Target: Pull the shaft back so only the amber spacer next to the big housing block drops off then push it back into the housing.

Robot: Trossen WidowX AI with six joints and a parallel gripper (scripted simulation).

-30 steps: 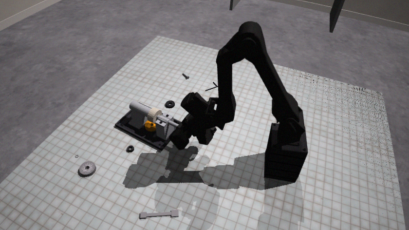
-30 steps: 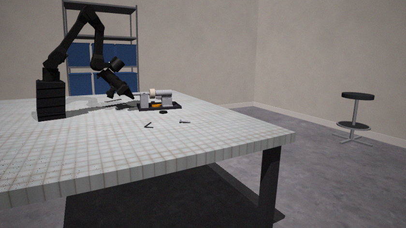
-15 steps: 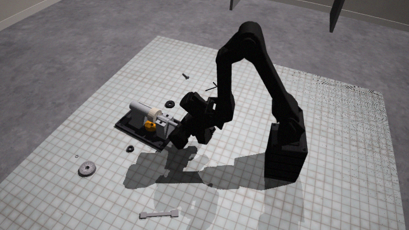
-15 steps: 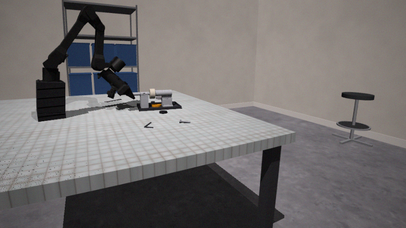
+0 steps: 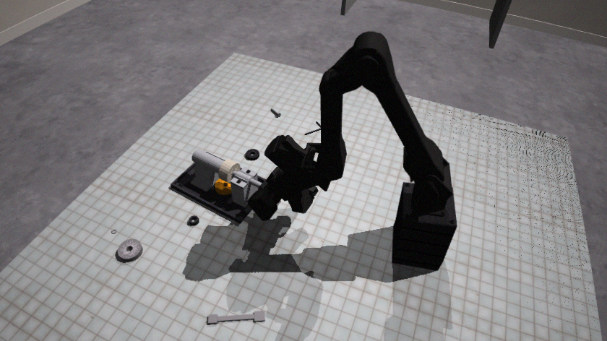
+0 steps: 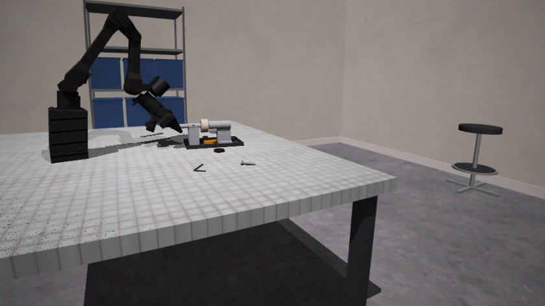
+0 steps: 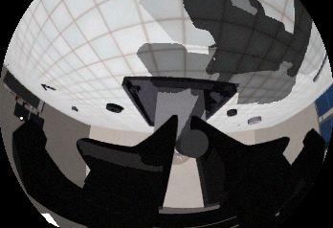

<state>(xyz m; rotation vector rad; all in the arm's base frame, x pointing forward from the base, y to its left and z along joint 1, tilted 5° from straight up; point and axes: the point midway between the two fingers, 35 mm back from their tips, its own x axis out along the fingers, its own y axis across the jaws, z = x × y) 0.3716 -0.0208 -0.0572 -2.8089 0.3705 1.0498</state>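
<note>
My hand is 6 cm short of the grey shaft and 2 cm to the left of it. Round my hand: amber spacer: 13 cm ahead, 7 cm below, 4 cm to the right; grey disc: 27 cm ahead, 21 cm to the left, 7 cm below; screw: 39 cm to the right, 9 cm ahead, 7 cm below.
</note>
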